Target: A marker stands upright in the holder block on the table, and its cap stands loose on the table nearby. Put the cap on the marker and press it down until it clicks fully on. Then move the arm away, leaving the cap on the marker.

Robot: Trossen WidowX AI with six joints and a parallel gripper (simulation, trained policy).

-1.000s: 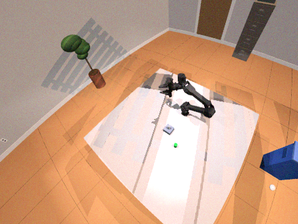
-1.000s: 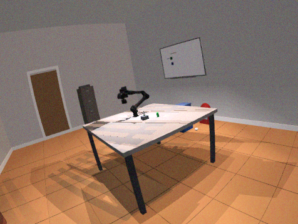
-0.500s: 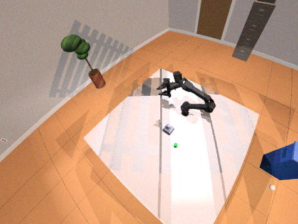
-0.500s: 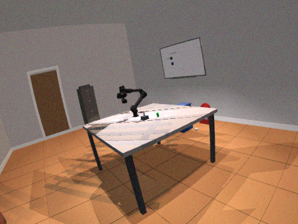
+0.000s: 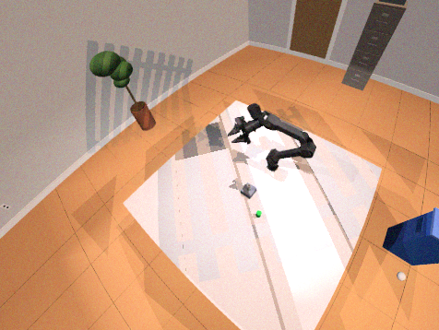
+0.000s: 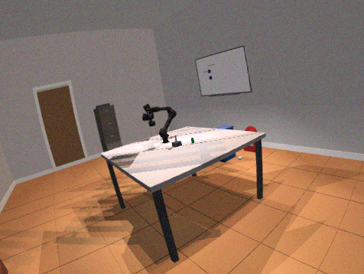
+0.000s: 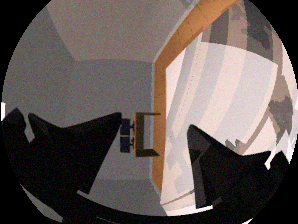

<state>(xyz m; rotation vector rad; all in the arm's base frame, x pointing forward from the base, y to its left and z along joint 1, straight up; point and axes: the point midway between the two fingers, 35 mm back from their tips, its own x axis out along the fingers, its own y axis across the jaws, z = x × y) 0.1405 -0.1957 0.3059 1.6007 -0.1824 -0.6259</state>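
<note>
My gripper tip is now 320 mm to the right of the green cap, 270 mm above it and 170 mm short of it. Round my gripper tip: grey holder block (280 mm below, 190 mm to the left, 80 mm ahead).
</note>
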